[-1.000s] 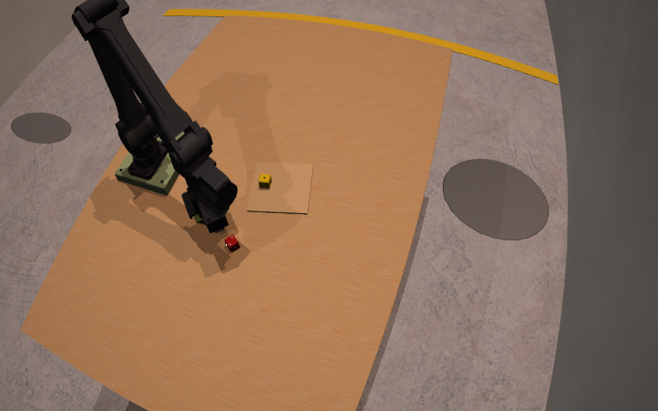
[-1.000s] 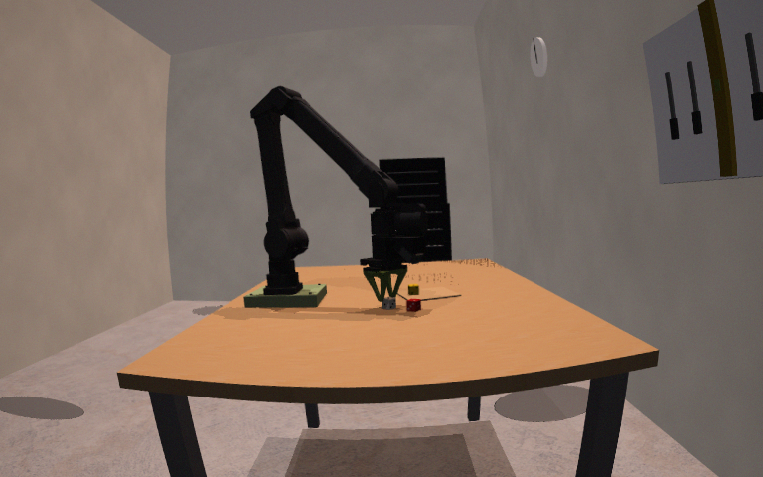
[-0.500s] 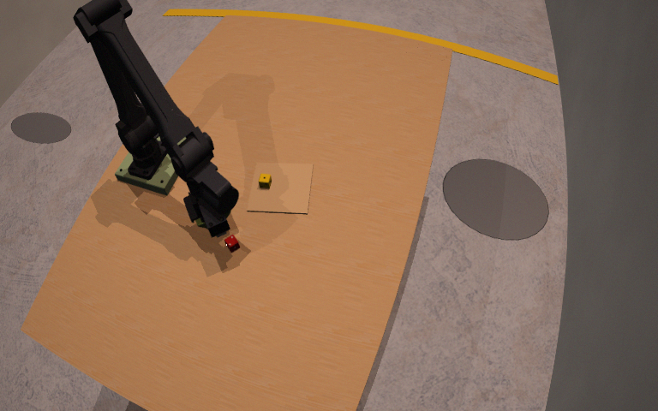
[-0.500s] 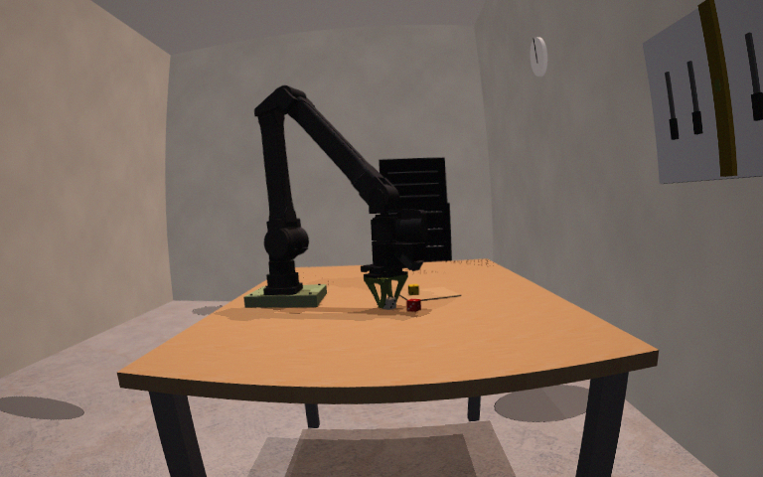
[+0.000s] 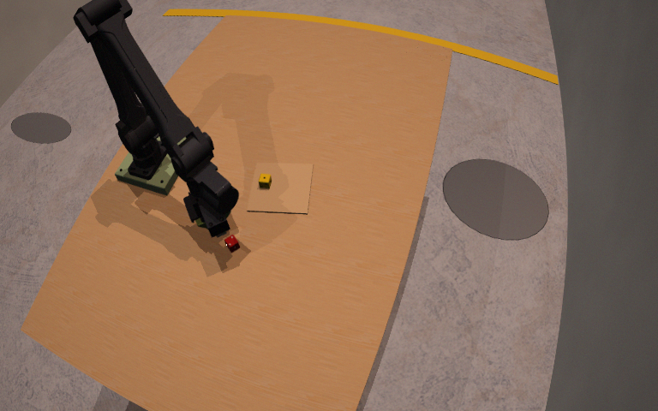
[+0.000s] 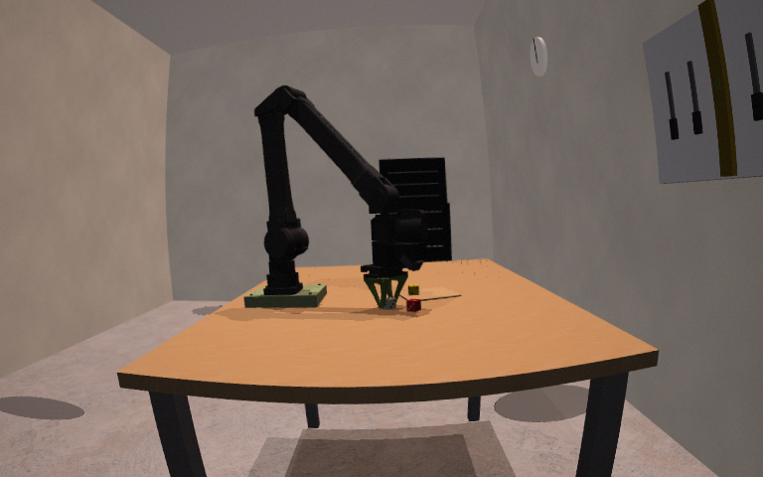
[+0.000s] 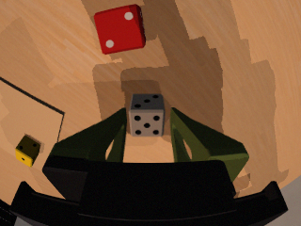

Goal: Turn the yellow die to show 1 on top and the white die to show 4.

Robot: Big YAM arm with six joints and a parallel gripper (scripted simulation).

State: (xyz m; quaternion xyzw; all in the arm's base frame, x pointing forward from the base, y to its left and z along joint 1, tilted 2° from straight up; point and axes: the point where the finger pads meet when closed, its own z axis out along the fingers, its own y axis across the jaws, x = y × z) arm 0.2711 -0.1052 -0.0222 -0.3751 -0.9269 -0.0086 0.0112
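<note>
My gripper is now right at the white die. Round my hand: yellow die (14 cm to the left, 7 cm ahead); tan mat (14 cm to the left, 10 cm ahead, 1 cm below); red die (6 cm ahead, 4 cm to the right).
</note>
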